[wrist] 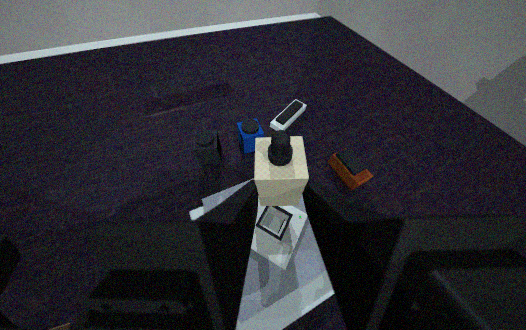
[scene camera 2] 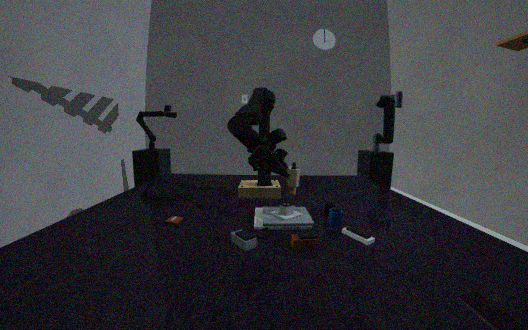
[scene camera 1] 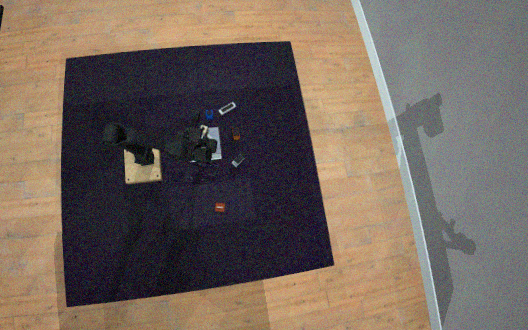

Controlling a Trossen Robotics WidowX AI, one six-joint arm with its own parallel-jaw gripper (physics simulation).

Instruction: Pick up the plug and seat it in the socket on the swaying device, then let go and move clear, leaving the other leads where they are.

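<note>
Plug: held by my gripper, touching nothing else; the gripper is visible in the wrist view too. An orange-and-dark lead rests on the table. A device is also present.
</note>
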